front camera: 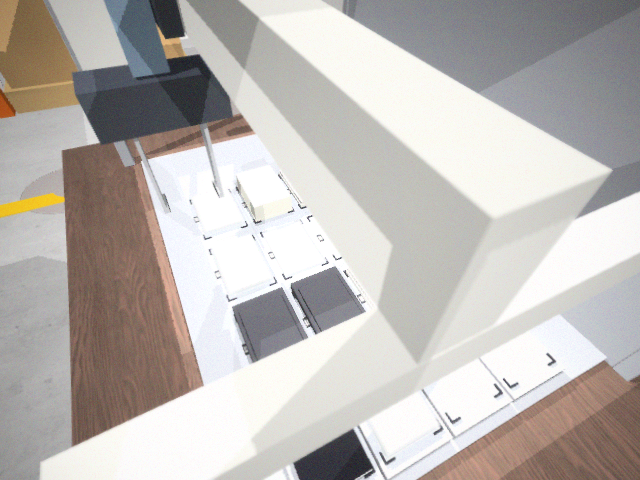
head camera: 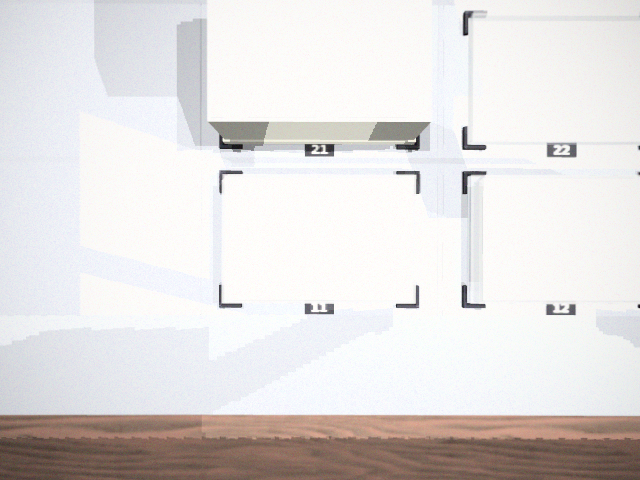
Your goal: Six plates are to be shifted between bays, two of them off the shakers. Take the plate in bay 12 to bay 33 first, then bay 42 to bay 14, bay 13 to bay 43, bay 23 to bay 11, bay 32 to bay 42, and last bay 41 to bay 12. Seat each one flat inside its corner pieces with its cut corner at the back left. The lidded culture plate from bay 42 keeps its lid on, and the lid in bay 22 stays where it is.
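Places are measured from the robot's base along level axes (x ahead, y left, z up), in centimetres.
Pixels of known places: gripper, fingertip midpoint: point(front camera: 192, 198); robot's base, origin of the base link: point(front camera: 191, 201) point(head camera: 224, 302).
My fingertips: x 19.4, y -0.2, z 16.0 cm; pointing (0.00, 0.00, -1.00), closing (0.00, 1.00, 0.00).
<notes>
For each thing: its middle in the pictures, then the offset to it from my fingertips.
- pale lid, body centre: point(head camera: 566, 79) point(front camera: 293, 246) dz -15.6, dx +3.4, dy +15.2 cm
- tall cream block, body centre: point(head camera: 319, 65) point(front camera: 263, 191) dz -13.9, dx -13.0, dy +15.2 cm
- dark block, body centre: point(front camera: 318, 432) dz -13.3, dx +36.2, dy +4.5 cm
My gripper point(front camera: 192, 200) hangs open and empty near the left end of the deck, its jaws apart above the bay 11 area. It does not show in the head view. A white plate point(front camera: 219, 212) point(head camera: 318, 238) lies in bay 11 inside the corner pieces. Another white plate point(front camera: 242, 266) point(head camera: 560, 238) lies in bay 12, its right side cut off in the head view. The pale lid point(front camera: 295, 249) point(head camera: 558, 82) lies in bay 22. Dark shakers point(front camera: 268, 320) point(front camera: 329, 297) stand at bays 13 and 23, with no plate visible on them. Bays 32, 33, 41, 42 and 43 cannot be made out.
A tall cream block point(front camera: 263, 188) point(head camera: 318, 62) stands in bay 21. Large white beams point(front camera: 434, 139) cross the front view and hide much of the deck. Beyond them show a dark block point(front camera: 336, 457) and a white plate point(front camera: 405, 421). A wooden border point(front camera: 113, 284) point(head camera: 318, 457) edges the deck.
</notes>
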